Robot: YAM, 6 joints.
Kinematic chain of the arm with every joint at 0, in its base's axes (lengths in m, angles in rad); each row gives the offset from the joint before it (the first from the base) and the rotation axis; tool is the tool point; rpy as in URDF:
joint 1: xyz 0 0 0.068 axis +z
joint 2: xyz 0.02 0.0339 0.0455 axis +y
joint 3: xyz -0.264 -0.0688 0 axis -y
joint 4: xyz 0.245 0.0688 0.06 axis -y
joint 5: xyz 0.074 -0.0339 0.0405 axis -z
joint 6: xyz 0.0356 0 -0.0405 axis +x
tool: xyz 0 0 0 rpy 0 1.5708 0
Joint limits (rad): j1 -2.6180..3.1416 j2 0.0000..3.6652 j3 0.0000..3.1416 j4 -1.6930..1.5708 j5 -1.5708..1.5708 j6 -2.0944..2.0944
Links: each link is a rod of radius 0.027 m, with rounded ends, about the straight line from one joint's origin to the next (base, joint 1, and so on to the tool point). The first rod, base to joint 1, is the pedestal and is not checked.
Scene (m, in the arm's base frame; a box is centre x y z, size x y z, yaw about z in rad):
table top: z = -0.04
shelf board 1: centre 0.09 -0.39 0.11 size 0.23 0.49 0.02 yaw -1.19
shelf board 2: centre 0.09 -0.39 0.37 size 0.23 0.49 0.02 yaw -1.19
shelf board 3: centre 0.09 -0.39 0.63 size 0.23 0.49 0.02 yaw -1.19
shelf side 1: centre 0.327 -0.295 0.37 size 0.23 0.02 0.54 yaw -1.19
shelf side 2: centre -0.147 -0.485 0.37 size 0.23 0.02 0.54 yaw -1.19
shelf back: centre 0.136 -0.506 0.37 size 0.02 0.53 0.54 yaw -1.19
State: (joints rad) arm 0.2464 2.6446 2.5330 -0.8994 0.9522 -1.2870
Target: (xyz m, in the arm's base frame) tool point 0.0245 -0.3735 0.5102
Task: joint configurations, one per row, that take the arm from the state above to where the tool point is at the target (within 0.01 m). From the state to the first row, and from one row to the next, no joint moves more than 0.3 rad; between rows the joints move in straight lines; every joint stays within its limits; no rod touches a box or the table.
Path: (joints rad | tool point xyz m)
1: 0.1824 2.3497 2.4599 -1.0978 0.9843 -1.2424 | 0.4912 0.0604 0.3098
2: 0.1184 2.0548 2.3868 -1.2962 1.0164 -1.1978 | 0.4085 0.0181 0.4076
3: 0.0543 1.7599 2.3137 -1.4946 1.0485 -1.1533 | 0.3017 -0.0145 0.4785
4: -0.0097 1.4650 2.2406 -1.6930 1.0806 -1.1087 | 0.1799 -0.0332 0.5183
5: -0.2742 1.4784 2.2407 -1.6728 1.0763 -1.1384 | 0.1717 -0.0808 0.5172
6: -0.5387 1.4918 2.2408 -1.6525 1.0719 -1.1681 | 0.1506 -0.1264 0.5159
7: -0.8032 1.5052 2.2409 -1.6323 1.0676 -1.1978 | 0.1171 -0.1663 0.5146
8: -1.0677 1.5186 2.2410 -1.6120 1.0632 -1.2276 | 0.0730 -0.1971 0.5132
9: -1.3322 1.5320 2.2411 -1.5918 1.0588 -1.2573 | 0.0206 -0.2160 0.5117
10: -1.5968 1.5453 2.2412 -1.5715 1.0545 -1.2870 | -0.0367 -0.2206 0.5102
11: -1.5090 1.7798 2.4555 -1.3337 1.0683 -1.2870 | -0.0126 -0.3019 0.5161
12: -1.4212 2.0143 2.6698 -1.0959 1.0822 -1.2870 | 0.0245 -0.3735 0.5102

